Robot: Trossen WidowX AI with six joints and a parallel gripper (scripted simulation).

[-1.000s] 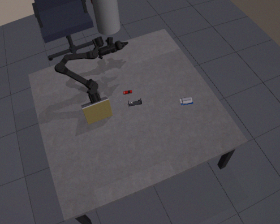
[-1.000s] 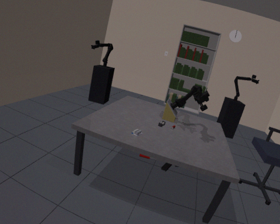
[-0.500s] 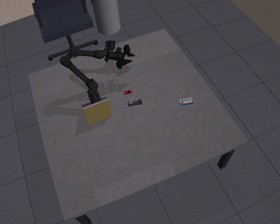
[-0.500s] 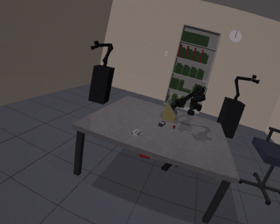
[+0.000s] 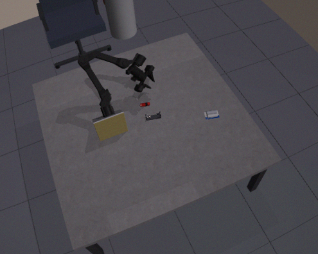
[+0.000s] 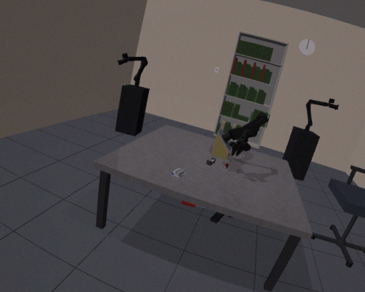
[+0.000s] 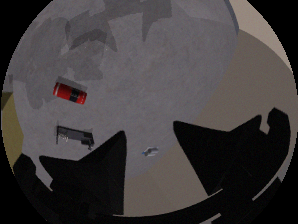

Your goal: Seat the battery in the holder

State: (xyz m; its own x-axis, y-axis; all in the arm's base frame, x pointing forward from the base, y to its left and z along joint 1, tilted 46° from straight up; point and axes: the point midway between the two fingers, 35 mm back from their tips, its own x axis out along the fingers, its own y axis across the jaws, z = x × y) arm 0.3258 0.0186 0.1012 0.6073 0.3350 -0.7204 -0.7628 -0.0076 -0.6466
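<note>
Right now the battery is 8 cm behind my gripper tip, 3 cm to the right of it and 12 cm below it.
</note>
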